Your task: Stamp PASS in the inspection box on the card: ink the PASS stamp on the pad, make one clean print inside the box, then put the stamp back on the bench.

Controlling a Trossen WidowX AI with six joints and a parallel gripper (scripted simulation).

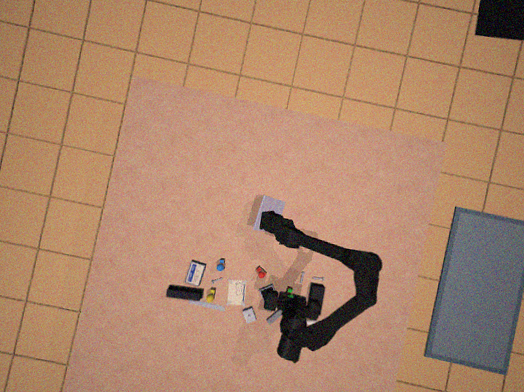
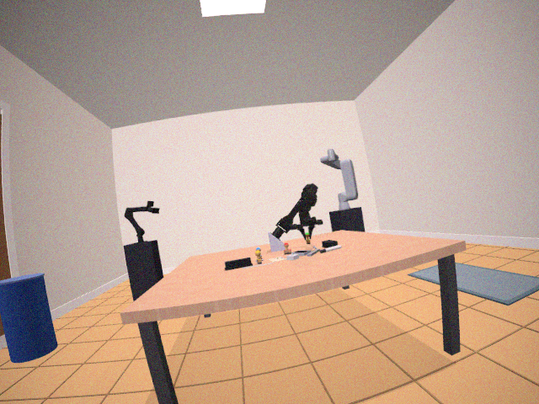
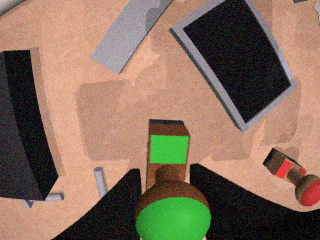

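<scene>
My gripper tip is 70 mm to the left of the ink pad, 60 mm above it and 50 mm short of it. Also, from my gripper tip: black box (120 mm to the left, 50 mm below, 20 mm ahead); then red stamp (110 mm to the right, 50 mm behind, 40 mm below); then grey bar (100 mm ahead, 60 mm below, 20 mm to the right).
</scene>
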